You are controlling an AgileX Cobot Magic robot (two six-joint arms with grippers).
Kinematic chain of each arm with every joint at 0, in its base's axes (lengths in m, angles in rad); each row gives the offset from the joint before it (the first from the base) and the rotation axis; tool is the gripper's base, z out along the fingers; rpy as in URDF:
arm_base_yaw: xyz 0 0 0.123 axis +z
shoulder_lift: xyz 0 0 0 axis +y
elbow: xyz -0.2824 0 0.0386 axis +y
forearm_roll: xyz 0.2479 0 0.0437 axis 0.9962 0 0.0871
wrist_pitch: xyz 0 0 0 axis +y
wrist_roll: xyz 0.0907 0 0.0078 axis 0.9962 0 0.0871
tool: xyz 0 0 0 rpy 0 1.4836 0
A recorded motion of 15 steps. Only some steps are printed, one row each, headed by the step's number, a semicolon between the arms.
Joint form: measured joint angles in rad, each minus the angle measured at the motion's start. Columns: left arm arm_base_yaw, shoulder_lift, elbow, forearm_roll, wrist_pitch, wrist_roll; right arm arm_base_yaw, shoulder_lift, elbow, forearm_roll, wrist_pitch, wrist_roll.
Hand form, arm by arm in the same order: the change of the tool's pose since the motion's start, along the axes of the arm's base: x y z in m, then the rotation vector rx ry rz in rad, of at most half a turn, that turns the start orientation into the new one. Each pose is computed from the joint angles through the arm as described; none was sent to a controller.
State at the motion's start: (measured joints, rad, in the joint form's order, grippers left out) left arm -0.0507 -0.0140 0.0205 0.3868 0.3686 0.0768; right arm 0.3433 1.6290 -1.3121 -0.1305 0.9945 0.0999
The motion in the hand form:
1: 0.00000 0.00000 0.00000 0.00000 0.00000 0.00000; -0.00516 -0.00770 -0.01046 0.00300 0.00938 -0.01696
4: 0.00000 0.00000 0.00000 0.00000 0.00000 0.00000; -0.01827 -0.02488 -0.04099 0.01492 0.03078 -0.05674
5: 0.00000 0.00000 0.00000 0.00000 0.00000 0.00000; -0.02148 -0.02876 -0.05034 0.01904 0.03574 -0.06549
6: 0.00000 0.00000 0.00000 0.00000 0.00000 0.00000; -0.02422 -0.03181 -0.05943 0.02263 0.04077 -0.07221
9: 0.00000 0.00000 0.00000 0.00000 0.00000 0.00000; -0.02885 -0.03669 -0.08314 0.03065 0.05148 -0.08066
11: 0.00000 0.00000 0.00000 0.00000 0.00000 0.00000; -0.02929 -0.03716 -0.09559 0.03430 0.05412 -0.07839
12: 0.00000 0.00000 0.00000 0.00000 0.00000 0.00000; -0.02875 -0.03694 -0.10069 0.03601 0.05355 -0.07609
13: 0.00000 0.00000 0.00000 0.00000 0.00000 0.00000; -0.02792 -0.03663 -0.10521 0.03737 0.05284 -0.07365
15: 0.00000 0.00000 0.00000 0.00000 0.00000 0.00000; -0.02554 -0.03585 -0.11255 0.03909 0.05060 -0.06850
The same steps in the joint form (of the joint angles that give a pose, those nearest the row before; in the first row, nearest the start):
1: 0.0000 0.0000 0.0000 0.0000 0.0000 0.0000; -0.0185 -0.0169 0.0614 0.0042 -0.0367 0.0021
4: 0.0000 0.0000 0.0000 0.0000 0.0000 0.0000; -0.0628 -0.0449 0.2173 0.0169 -0.1482 0.0062
5: 0.0000 0.0000 0.0000 0.0000 0.0000 0.0000; -0.0738 -0.0468 0.2583 0.0210 -0.1839 0.0060
6: 0.0000 0.0000 0.0000 0.0000 0.0000 0.0000; -0.0826 -0.0453 0.2947 0.0247 -0.2182 0.0055
9: 0.0000 0.0000 0.0000 0.0000 0.0000 0.0000; -0.0982 -0.0251 0.3735 0.0327 -0.3097 0.0022
11: 0.0000 0.0000 0.0000 0.0000 0.0000 0.0000; -0.1011 -0.0038 0.4037 0.0356 -0.3603 -0.0007
12: 0.0000 0.0000 0.0000 0.0000 0.0000 0.0000; -0.1015 0.0078 0.4130 0.0366 -0.3825 -0.0023
13: 0.0000 0.0000 0.0000 0.0000 0.0000 0.0000; -0.1018 0.0195 0.4196 0.0373 -0.4020 -0.0041
15: 0.0000 0.0000 0.0000 0.0000 0.0000 0.0000; -0.1020 0.0421 0.4256 0.0378 -0.4337 -0.0075

